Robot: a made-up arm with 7 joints.
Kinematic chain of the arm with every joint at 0, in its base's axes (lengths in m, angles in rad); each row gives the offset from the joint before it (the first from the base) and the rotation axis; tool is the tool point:
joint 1: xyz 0 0 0 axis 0 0.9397 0.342
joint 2: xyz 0 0 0 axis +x
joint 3: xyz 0 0 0 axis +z
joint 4: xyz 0.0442 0 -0.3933 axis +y
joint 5: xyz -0.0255 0 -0.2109 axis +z
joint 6: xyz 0 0 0 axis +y
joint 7: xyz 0 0 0 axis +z
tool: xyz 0 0 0
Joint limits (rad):
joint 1: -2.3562..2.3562
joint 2: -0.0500..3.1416
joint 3: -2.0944..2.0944
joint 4: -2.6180..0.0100
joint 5: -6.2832..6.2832
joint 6: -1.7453..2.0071
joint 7: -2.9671..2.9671
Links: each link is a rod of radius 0.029 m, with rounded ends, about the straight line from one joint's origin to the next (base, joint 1, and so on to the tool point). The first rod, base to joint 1, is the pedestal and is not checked.
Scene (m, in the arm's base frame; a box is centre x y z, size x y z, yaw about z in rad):
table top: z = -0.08
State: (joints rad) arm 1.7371 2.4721 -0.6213 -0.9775 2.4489 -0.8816 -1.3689
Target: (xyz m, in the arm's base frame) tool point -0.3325 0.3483 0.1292
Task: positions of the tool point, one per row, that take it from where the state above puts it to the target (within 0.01 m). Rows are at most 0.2 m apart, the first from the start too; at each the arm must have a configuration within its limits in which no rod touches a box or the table.
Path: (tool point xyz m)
1: -0.0458 0.5478 0.0249
2: -0.2141 0.4750 0.0739
3: -0.3325 0.3483 0.1292

